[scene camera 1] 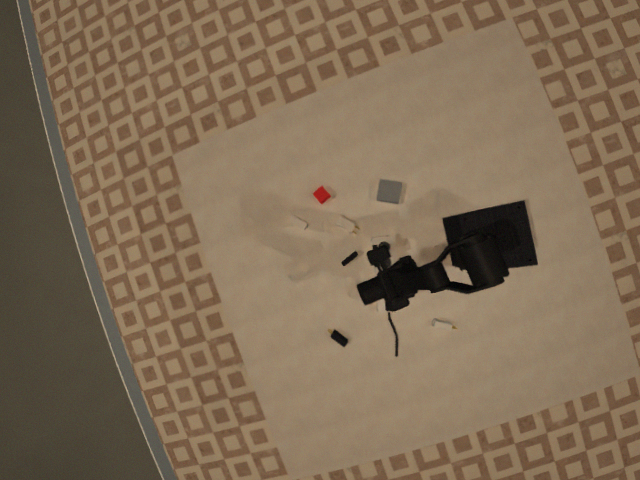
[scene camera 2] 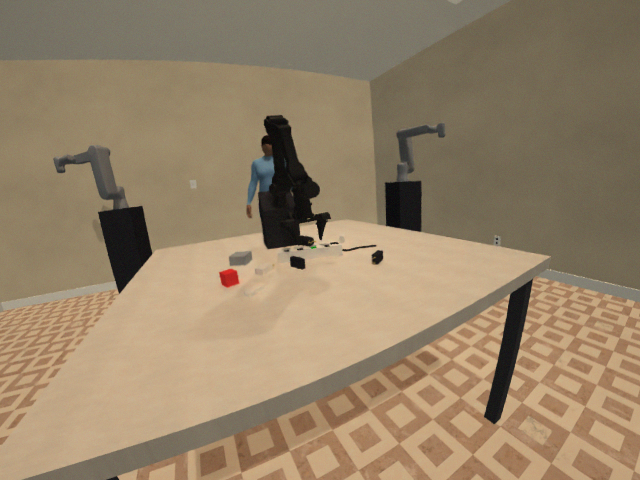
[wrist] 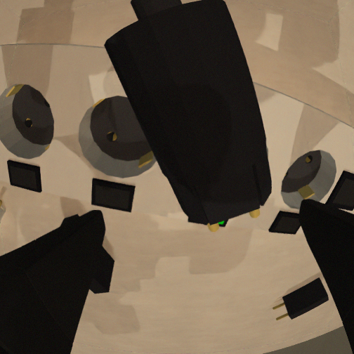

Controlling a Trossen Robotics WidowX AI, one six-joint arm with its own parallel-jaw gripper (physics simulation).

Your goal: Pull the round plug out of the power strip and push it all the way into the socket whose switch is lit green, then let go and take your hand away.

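Frame: origin at the arm's base, x ahead, y left, z up, level; metres.
Seen in the pictures: gripper, fingertip midpoint: (scene camera 2: 310,242); arm's base, origin of the base link: (scene camera 2: 279,202).
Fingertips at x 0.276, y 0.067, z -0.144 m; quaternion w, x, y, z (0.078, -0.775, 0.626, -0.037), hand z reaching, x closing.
Pixels of each thing's middle, then the offset from my fingertips to it. "pt": a spot on its surface instead.
- round plug, body centre: (scene camera 2: 305,241) 0.038 m back, 0.009 m right, 0.000 m up
- white power strip, surface spot: (scene camera 2: 323,252) pt 0.022 m ahead, 0.043 m left, 0.040 m down
- green-lit switch, surface spot: (scene camera 2: 311,245) pt 0.014 m back, 0.007 m left, 0.015 m down
- flat black plug, body centre: (scene camera 2: 376,257) (scene camera 1: 337,336) 0.176 m ahead, 0.184 m left, 0.043 m down
- black block, body centre: (scene camera 1: 349,258) (scene camera 2: 297,262) 0.091 m ahead, 0.071 m right, 0.042 m down
- red cube, body centre: (scene camera 2: 229,277) (scene camera 1: 321,195) 0.147 m ahead, 0.295 m right, 0.039 m down
- grey block, body centre: (scene camera 1: 389,191) (scene camera 2: 240,258) 0.073 m back, 0.266 m right, 0.041 m down
- strip's cord, surface spot: (scene camera 1: 396,341) pt 0.018 m back, 0.231 m left, 0.052 m down
The round plug (wrist: 200,105) (scene camera 2: 301,240) has a black body and two gold pins. It lies tilted on its side over the top of the white power strip (wrist: 66,181) (scene camera 2: 323,252), its pins out in the open. Its pin end is beside the green-lit switch (wrist: 221,223) (scene camera 2: 313,246), which it partly covers in the wrist view. The plug's body hides the socket of that switch. Other round sockets (wrist: 25,121) show on both sides. My gripper (wrist: 205,216) (scene camera 2: 309,237) is open and empty, one finger to each side of the plug's pin end.
A flat black plug (scene camera 1: 339,337) (scene camera 2: 377,256) (wrist: 305,298) and a black block (scene camera 1: 349,258) (scene camera 2: 297,262) lie near the strip. White plugs (scene camera 1: 345,223) (scene camera 1: 443,324), a red cube (scene camera 1: 321,194) (scene camera 2: 229,277), a grey block (scene camera 1: 389,191) (scene camera 2: 240,257) and the strip's cord (scene camera 1: 396,341) lie around it.
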